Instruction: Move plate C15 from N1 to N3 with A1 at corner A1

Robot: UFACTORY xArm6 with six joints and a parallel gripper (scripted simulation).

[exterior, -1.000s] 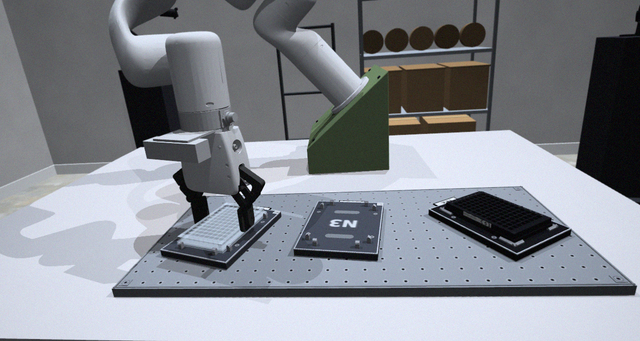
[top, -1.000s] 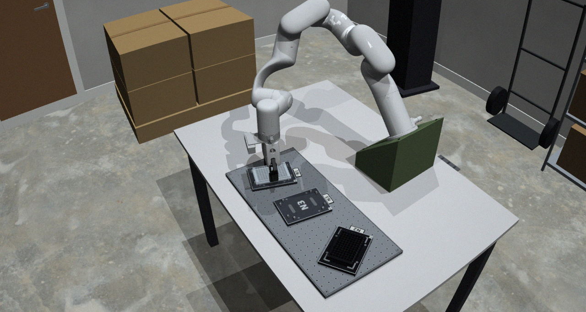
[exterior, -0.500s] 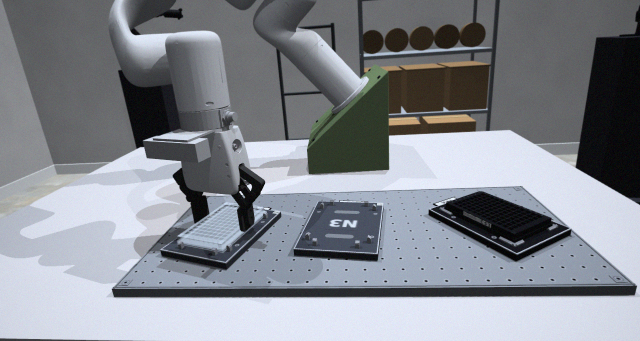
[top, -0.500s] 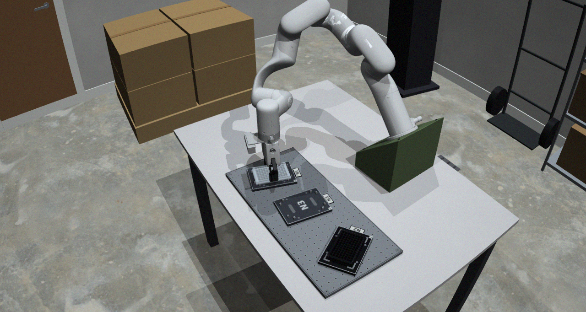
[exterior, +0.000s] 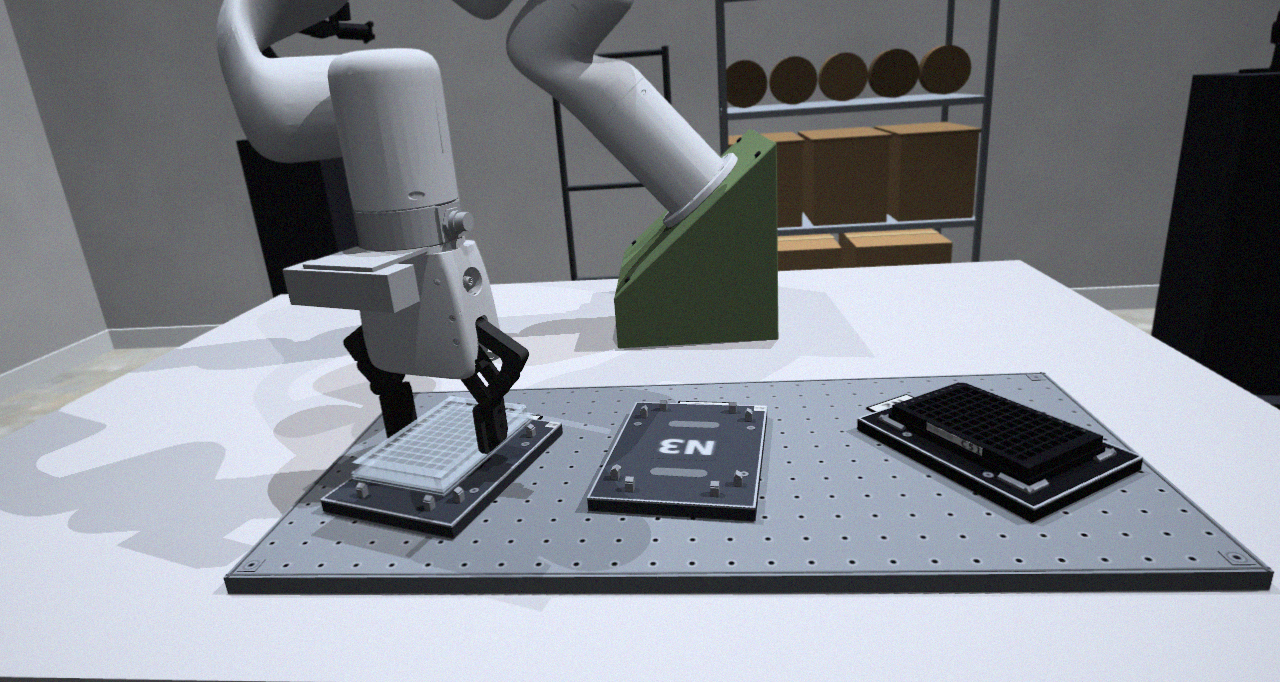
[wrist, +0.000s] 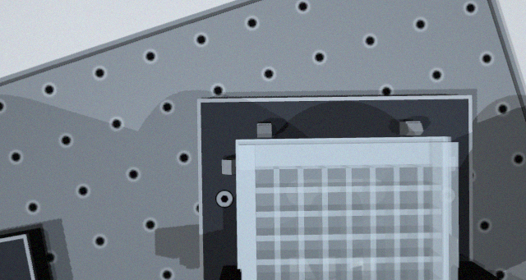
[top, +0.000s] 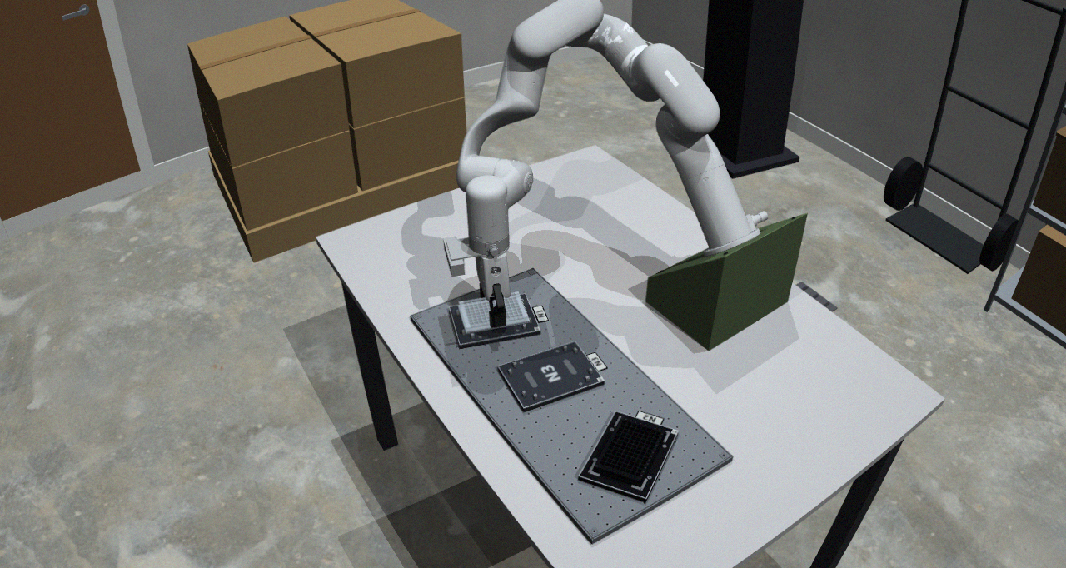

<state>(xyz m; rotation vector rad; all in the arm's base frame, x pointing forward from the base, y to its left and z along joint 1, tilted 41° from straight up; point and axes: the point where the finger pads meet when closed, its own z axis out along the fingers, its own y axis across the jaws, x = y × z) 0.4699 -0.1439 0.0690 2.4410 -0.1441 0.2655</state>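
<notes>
The nest N1 lies 3 cm below my hand. Also, from my hand: black plate C51: 43 cm to the left, 7 cm behind, 2 cm below; then clear plate C15: 1 cm below; then nest N3: 19 cm to the left, 3 cm below, 3 cm behind.
</notes>
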